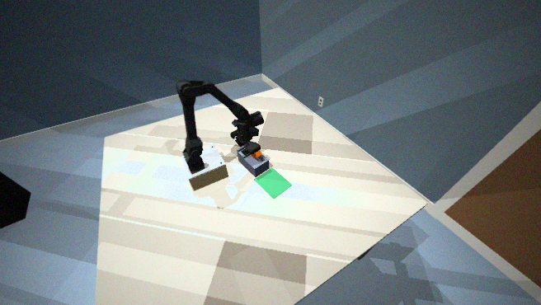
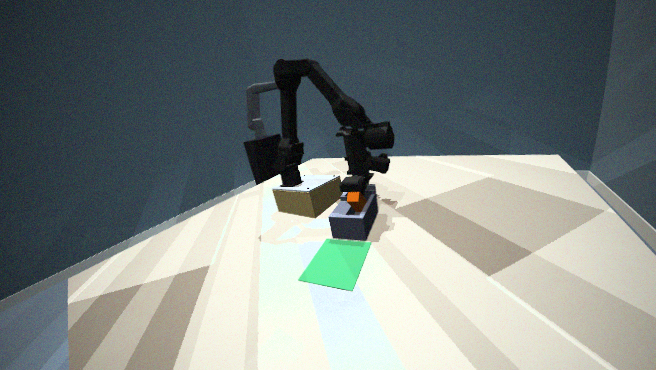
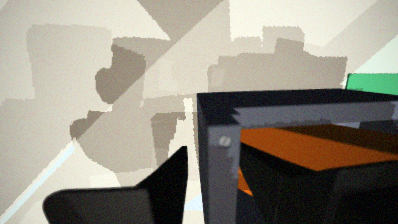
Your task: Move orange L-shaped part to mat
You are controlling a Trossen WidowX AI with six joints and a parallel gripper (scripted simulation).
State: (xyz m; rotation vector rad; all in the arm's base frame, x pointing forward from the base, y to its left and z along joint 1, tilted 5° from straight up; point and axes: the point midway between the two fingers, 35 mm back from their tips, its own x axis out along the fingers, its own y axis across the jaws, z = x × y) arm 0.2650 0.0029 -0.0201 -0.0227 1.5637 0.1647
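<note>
Right now my gripper tip is 5 cm to the left of the orange L-shaped part and 1 cm below it. From my gripper tip the other things lie so: green mat (22 cm to the right, 5 cm below, 2 cm ahead).
</note>
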